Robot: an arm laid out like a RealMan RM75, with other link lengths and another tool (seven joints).
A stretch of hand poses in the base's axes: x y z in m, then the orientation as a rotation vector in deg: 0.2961 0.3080 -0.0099 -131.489 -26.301 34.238; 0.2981 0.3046 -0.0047 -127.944 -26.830 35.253; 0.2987 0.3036 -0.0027 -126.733 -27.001 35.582; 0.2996 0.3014 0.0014 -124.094 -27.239 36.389; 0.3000 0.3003 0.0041 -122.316 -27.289 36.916; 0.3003 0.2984 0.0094 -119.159 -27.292 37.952; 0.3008 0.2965 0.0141 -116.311 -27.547 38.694; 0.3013 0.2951 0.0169 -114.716 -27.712 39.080; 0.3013 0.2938 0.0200 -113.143 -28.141 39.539
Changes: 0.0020 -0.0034 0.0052 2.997 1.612 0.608; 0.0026 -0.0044 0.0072 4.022 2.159 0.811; 0.0035 -0.0066 0.0113 6.211 3.459 1.200; 0.0039 -0.0077 0.0140 7.680 4.366 1.385; 0.0042 -0.0096 0.0193 10.236 6.085 1.702; 0.0047 -0.0115 0.0240 12.605 7.442 2.135; 0.0052 -0.0129 0.0268 13.937 8.180 2.394; 0.0052 -0.0142 0.0299 15.229 8.878 2.887
